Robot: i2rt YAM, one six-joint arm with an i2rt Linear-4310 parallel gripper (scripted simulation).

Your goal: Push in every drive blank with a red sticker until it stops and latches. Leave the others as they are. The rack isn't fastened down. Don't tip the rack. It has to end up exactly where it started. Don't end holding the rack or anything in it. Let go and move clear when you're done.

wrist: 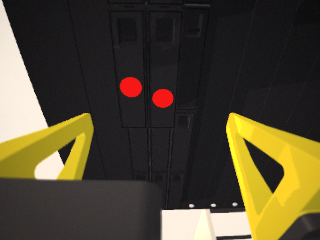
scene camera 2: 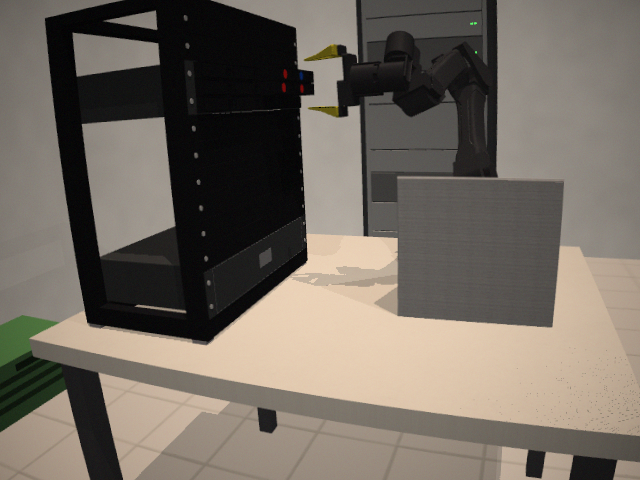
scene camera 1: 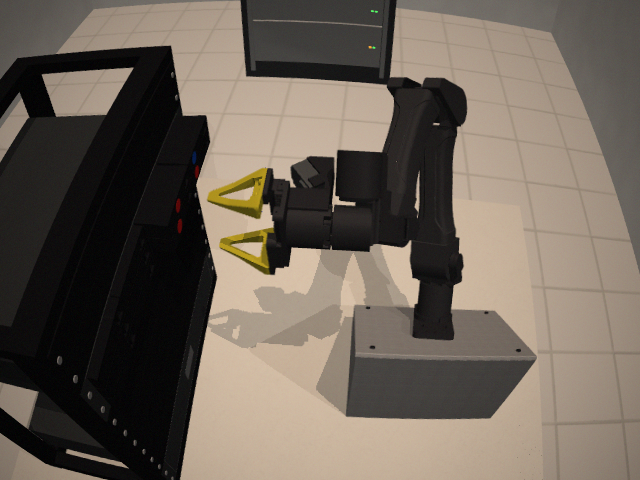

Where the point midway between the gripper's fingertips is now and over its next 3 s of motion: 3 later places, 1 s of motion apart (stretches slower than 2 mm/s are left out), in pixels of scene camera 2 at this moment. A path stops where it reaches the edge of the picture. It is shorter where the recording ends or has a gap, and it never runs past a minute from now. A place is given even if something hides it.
My gripper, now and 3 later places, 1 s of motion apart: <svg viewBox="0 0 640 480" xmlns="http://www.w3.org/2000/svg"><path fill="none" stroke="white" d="M306 84L320 76L319 80L295 92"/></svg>
